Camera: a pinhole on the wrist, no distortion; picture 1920 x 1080 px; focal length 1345.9 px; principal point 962.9 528.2 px. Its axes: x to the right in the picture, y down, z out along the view. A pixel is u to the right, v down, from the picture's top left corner.
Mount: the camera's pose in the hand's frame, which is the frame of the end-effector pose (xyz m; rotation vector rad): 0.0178 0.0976 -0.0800 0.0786 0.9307 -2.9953
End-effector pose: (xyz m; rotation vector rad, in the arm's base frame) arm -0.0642 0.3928 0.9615 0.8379 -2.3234 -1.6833
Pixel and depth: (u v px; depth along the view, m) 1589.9 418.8 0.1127
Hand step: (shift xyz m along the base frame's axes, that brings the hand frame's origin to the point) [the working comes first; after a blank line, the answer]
In the camera's frame: 0.0525 -0.0092 0.1127

0.0121 0.0424 0.0406
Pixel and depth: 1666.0 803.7 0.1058
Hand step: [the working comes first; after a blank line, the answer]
In the camera's frame: 0.0553 0.0217 0.1058

0.0312 0.0196 0.0297
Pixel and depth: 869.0 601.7 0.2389
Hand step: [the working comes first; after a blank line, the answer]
In the camera's frame: -0.0167 0.0130 0.2389

-0.0502 0.0685 -0.0884
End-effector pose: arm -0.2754 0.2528 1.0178 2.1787 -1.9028 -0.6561
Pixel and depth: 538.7 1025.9 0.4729
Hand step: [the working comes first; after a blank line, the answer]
In the camera's frame: -0.1490 0.1749 0.4729

0.2016 -0.0576 -0.3536
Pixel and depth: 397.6 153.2 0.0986
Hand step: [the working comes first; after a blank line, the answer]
In the camera's frame: -0.0414 -0.0275 0.0986

-0.0608 -0.0605 -0.0018
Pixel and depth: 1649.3 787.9 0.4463
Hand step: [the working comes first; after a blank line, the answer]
In the camera's frame: 0.2276 0.0861 0.4463

0.0821 0.2951 -0.2452
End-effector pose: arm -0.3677 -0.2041 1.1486 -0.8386 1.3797 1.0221
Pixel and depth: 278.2 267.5 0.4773
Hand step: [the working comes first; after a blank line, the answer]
In the camera's frame: -0.2428 -0.0925 0.4773

0.2124 0.3335 -0.2268
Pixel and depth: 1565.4 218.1 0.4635
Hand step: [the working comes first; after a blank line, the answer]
In the camera's frame: 0.2075 -0.1068 0.4635

0.2148 0.2822 0.2210
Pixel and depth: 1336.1 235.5 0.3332
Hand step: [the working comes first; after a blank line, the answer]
In the camera's frame: 0.0924 -0.0725 0.3332

0.1200 0.1957 0.0988
